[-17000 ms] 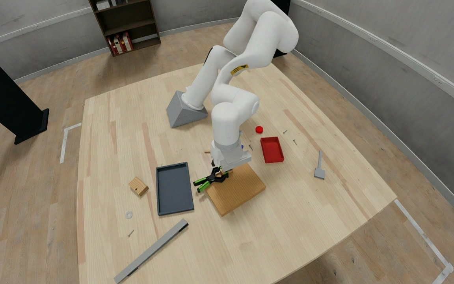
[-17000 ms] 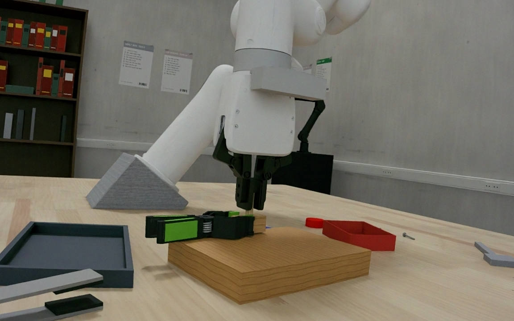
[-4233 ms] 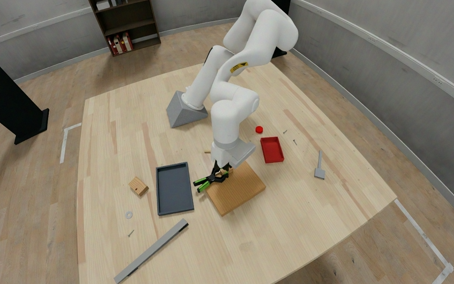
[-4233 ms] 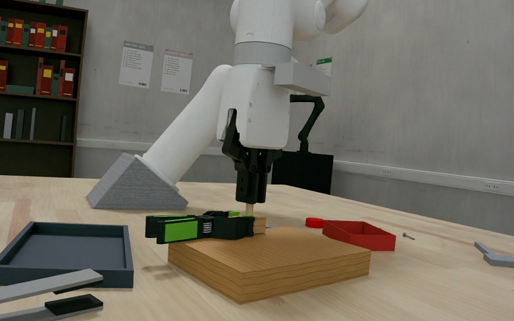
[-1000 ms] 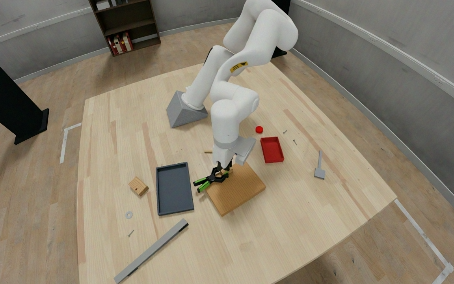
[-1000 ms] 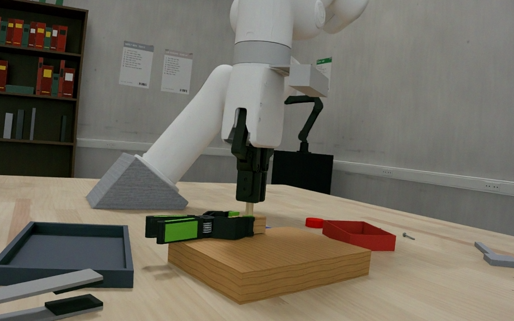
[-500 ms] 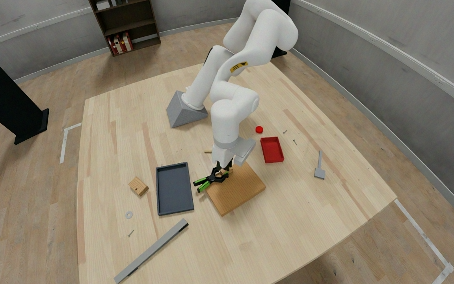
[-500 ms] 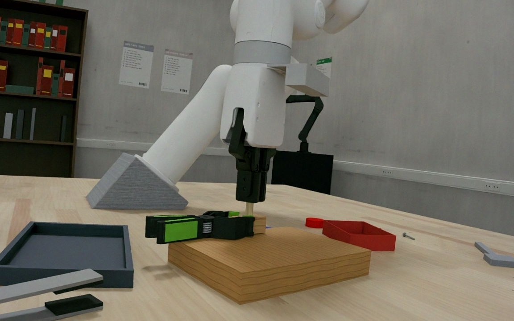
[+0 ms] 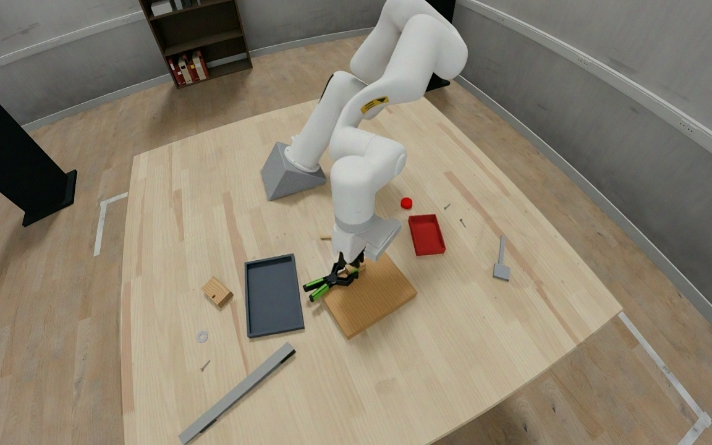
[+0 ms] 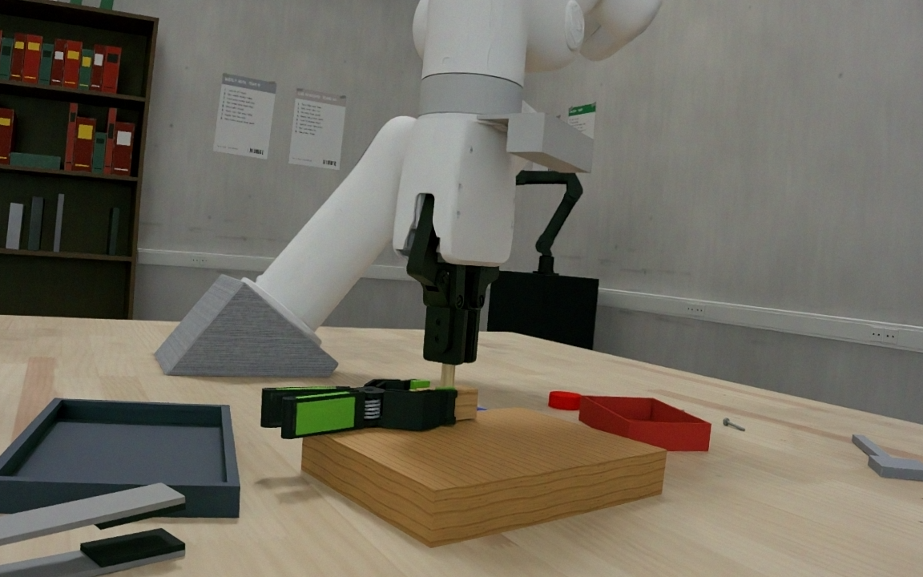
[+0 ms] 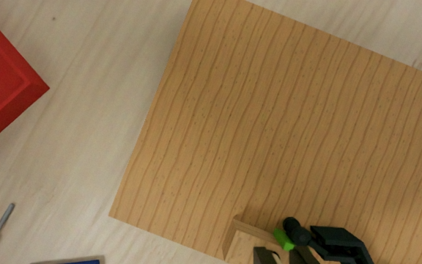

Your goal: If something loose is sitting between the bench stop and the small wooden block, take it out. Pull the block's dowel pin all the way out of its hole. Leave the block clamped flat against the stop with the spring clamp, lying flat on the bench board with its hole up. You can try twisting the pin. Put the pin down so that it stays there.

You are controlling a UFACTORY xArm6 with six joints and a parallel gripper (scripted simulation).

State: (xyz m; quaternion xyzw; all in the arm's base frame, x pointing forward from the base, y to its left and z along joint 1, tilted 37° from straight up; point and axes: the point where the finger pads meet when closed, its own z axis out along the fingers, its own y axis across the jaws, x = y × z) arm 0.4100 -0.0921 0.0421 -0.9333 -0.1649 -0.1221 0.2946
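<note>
Right now the dowel pin is 2 cm below my hand. From my hand the other things lie so: loose dowel: 13 cm behind, 1 cm to the left, 9 cm below; bench board: 6 cm ahead, 1 cm to the right, 7 cm below; small wooden block: 5 cm below.
</note>
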